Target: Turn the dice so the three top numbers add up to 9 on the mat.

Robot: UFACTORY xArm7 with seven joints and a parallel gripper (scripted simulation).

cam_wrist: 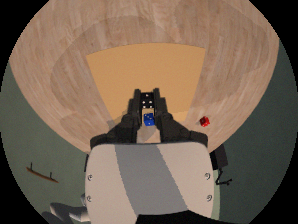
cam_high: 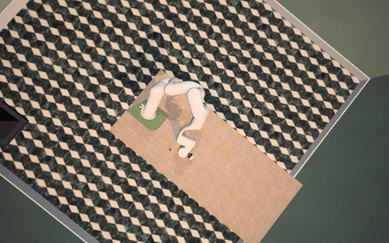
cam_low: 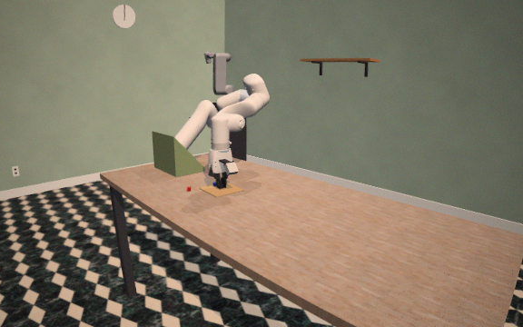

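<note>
Right now my hand is 1 cm above the black die. Also, from my hand: blue die 5 cm behind, 2 cm below; then tan mat 3 cm below; then red die 8 cm behind, 11 cm to the right, 2 cm below.
</note>
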